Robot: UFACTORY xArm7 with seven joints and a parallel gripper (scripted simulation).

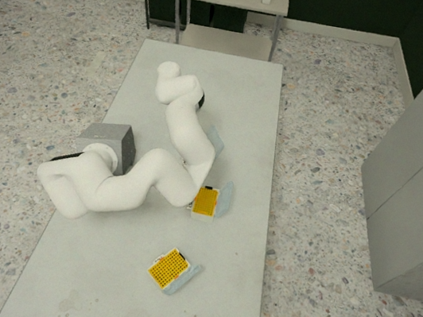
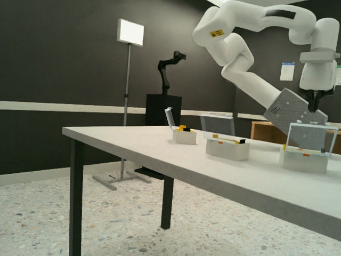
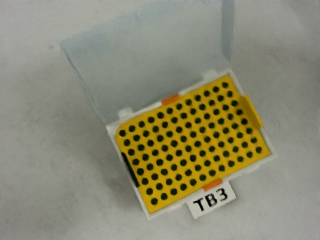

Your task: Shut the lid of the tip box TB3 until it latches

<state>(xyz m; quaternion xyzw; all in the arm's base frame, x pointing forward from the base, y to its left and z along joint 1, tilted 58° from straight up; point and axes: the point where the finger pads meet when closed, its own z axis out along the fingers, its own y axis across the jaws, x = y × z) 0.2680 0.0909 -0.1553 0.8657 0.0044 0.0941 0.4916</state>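
The clear lid lies 130 mm ahead of my hand, 100 mm below it and 20 mm to the left of it. Also, from my hand: small label (220 mm to the right, 190 mm below, 60 mm ahead).
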